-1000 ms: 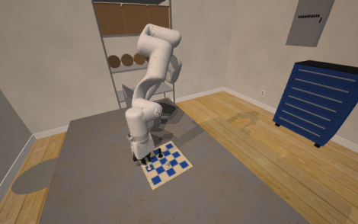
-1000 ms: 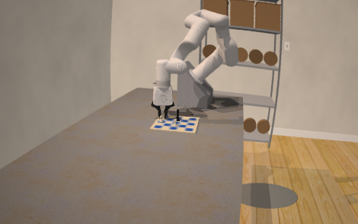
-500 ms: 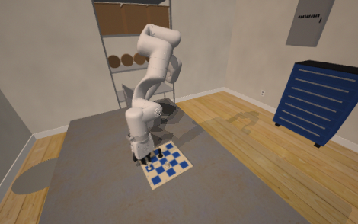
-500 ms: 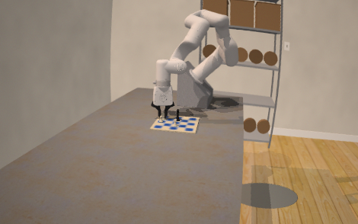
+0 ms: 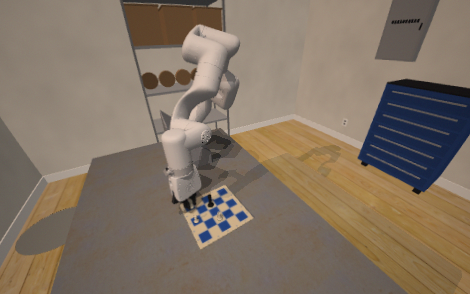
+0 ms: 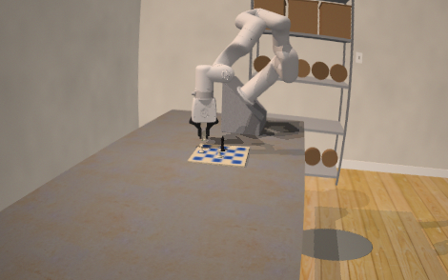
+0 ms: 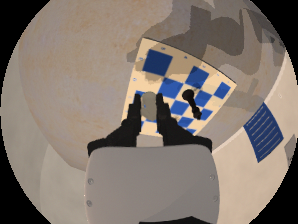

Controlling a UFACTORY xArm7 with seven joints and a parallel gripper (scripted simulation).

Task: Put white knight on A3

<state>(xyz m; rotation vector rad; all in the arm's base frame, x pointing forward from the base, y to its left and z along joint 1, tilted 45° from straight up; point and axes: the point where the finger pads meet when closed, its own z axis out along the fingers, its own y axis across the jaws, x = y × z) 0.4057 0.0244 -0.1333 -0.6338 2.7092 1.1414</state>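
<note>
Now: the blue-and-cream chessboard 80 mm to the left of my hand, 70 mm below it and 30 mm ahead of it. Also, from my hand: black chess piece (80 mm to the left, 40 mm below, 10 mm behind).
</note>
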